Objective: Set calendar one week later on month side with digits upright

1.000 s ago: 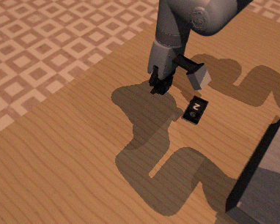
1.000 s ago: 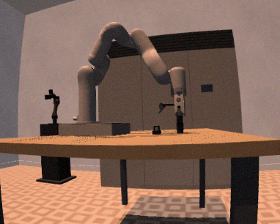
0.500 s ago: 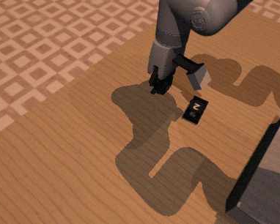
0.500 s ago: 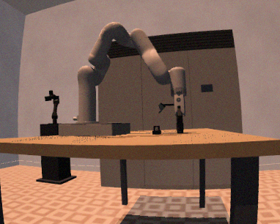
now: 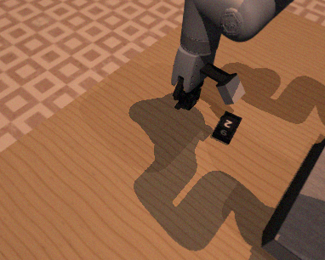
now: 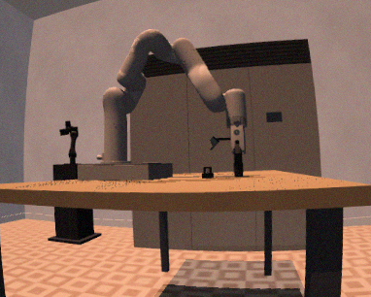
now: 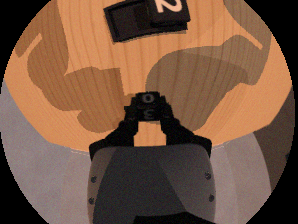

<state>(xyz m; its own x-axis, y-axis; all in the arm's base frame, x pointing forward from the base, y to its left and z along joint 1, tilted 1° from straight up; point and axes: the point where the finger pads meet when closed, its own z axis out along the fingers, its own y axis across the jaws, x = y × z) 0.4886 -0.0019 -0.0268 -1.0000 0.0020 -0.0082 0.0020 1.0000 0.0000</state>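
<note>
Right now my hand is 20 mm above the black cube. Round my hand: black digit cube (120 mm behind, 20 mm to the left, 10 mm below).
</note>
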